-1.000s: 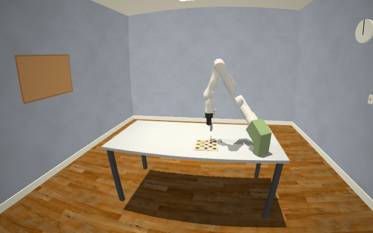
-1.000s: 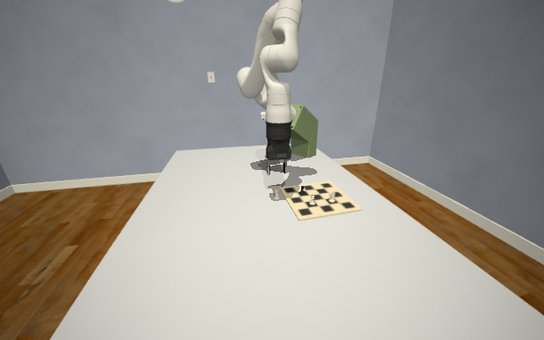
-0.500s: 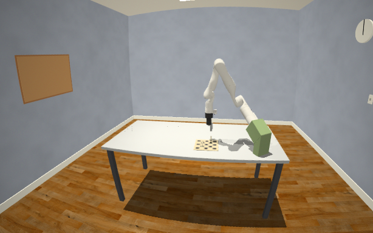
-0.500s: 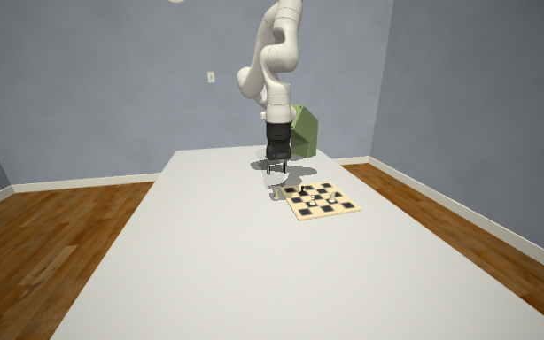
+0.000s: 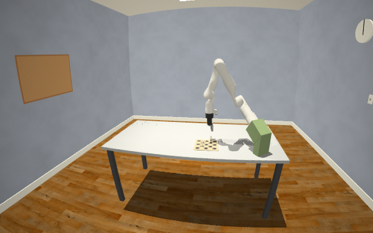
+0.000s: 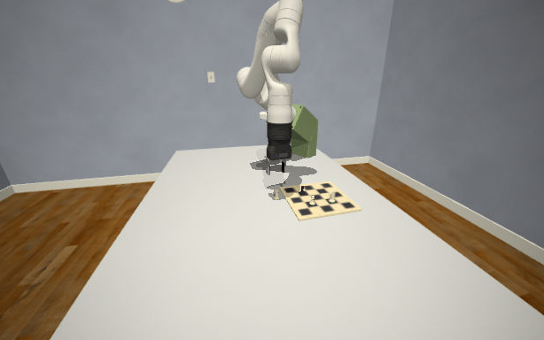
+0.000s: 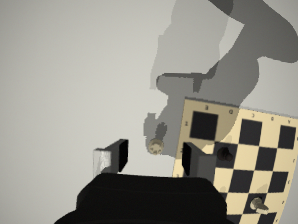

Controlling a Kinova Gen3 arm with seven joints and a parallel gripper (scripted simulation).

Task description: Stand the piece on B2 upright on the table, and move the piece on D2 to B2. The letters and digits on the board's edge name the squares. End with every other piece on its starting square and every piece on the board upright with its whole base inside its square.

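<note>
Now: the black piece 30 mm ahead of my hand, 90 mm to the left of it and 100 mm below it. The rest, counted from my hand: small chessboard (80 mm ahead, 120 mm to the left, 110 mm below); then pale piece (10 mm ahead, 100 mm below).
</note>
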